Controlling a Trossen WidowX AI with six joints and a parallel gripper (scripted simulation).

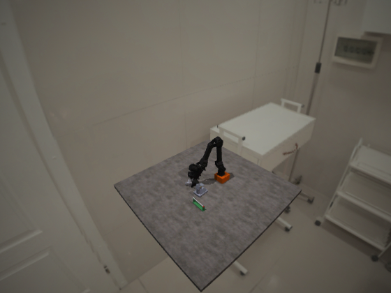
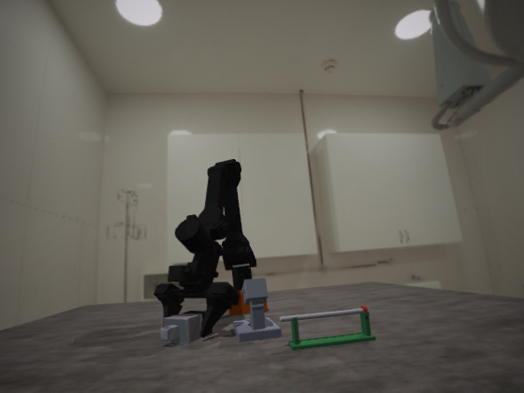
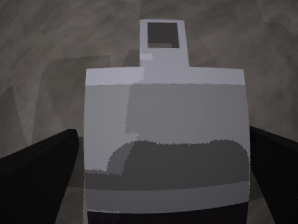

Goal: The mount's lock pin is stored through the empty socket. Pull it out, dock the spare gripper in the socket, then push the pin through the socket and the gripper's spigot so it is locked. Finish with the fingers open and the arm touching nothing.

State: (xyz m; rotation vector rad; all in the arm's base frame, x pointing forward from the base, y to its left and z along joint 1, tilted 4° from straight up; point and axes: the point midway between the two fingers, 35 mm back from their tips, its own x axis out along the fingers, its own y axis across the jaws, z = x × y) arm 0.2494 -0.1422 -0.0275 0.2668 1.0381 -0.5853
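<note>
The grey mount lies 14 cm to the left of my gripper tip, 4 cm above it and 2 cm ahead of it. Round my gripper tip: spare gripper 1 cm above; green rack 25 cm to the left, 13 cm ahead, 2 cm above.
</note>
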